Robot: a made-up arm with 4 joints.
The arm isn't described. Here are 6 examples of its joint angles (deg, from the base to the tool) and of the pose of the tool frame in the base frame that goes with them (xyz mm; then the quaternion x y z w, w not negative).
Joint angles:
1: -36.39 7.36 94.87 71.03
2: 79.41 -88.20 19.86 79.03
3: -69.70 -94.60 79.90 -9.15
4: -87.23 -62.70 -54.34 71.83
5: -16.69 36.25 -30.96 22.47
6: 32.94 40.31 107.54 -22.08
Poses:
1: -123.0 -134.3 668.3 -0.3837 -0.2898 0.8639 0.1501
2: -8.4 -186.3 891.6 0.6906 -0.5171 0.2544 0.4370
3: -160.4 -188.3 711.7 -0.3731 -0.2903 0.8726 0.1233
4: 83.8 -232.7 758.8 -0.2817 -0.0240 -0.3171 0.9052
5: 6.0 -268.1 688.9 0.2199 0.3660 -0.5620 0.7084
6: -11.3 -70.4 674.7 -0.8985 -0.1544 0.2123 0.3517
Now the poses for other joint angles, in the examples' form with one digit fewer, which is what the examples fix.
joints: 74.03 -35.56 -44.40 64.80
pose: -142 -184 820 0.302 -0.718 0.626 0.031
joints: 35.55 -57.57 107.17 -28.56
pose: -91 -20 762 -0.399 0.195 0.656 0.610
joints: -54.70 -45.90 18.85 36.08
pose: -97 -288 707 0.016 0.404 -0.837 0.368
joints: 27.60 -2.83 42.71 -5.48
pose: -172 -91 731 -0.428 -0.475 0.693 0.334
